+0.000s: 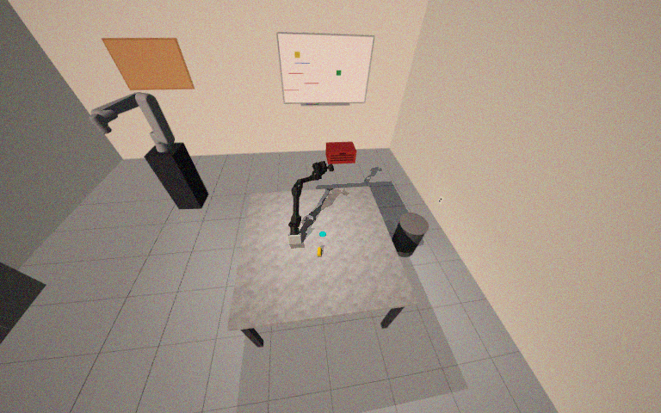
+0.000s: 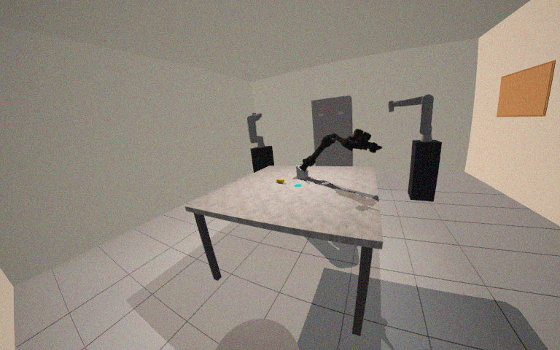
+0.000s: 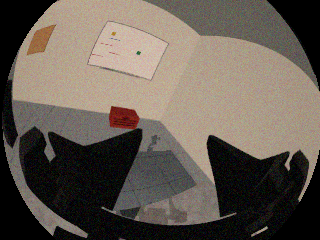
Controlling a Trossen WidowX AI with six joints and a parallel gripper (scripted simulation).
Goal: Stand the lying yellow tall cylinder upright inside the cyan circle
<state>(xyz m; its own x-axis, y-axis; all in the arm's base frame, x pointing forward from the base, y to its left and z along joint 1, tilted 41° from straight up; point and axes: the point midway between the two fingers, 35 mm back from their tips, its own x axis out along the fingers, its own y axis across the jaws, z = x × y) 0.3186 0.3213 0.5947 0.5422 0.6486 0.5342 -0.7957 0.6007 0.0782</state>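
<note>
The yellow tall cylinder lies 13 cm behind my gripper tip, 80 cm to the right of it and 32 cm below it.
</note>
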